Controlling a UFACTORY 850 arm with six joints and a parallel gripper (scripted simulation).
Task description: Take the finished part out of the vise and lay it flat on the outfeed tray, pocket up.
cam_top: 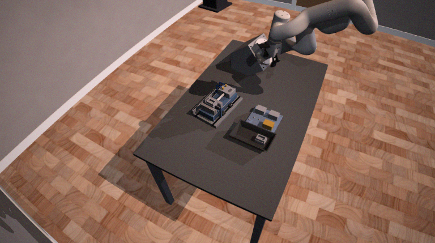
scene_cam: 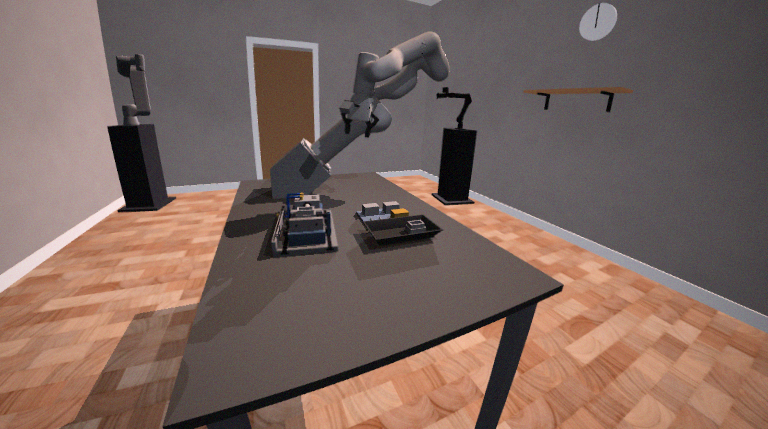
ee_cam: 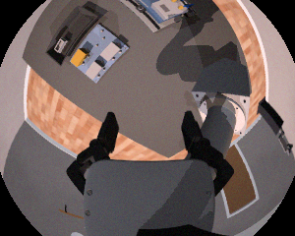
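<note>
Right now my hand is 240 mm short of the vise, 210 mm to the left of it and 280 mm above it. Round my hand: blue plate 160 mm ahead, 90 mm to the left, 320 mm below; yellow block 200 mm ahead, 140 mm to the left, 300 mm below.
</note>
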